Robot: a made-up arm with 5 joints.
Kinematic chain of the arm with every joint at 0, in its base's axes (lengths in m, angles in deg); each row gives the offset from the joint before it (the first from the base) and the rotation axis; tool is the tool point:
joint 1: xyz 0 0 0.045 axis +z
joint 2: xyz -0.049 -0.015 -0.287 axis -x
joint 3: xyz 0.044 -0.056 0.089 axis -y
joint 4: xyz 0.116 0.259 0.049 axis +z
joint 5: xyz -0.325 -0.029 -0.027 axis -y
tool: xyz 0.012 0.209 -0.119
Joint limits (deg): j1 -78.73..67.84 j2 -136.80..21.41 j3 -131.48..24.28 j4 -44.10..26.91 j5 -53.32..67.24
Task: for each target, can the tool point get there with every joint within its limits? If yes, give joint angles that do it. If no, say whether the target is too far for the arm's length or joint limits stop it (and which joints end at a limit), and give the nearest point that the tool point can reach.
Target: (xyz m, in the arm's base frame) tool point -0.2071 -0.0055 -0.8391
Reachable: no: joint limits stop it (at a limit: joint 2, joint 3) | nearest point -0.3377 -0.0090 -0.4637 | short by 0.397 m
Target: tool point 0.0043 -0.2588 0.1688
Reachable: yes | joints 29.51 -67.78 -84.47 12.67 -21.96
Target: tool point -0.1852 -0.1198 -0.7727
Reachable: no: joint limits stop it (at a limit: joint 1, joint 2, joint 3) | nearest point -0.2896 -0.1163 -0.4520 | short by 0.337 m
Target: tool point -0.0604 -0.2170 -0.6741
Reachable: no: joint limits stop it (at a limit: joint 1, joint 2, joint 3, joint 4) | nearest point -0.2065 -0.1745 -0.4189 | short by 0.297 m
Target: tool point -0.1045 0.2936 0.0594
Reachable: yes | joints -10.60 -26.78 -48.28 -1.47 26.91
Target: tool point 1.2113 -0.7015 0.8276
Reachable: no: too far | nearest point 0.4532 -0.2624 0.1509 | short by 1.107 m
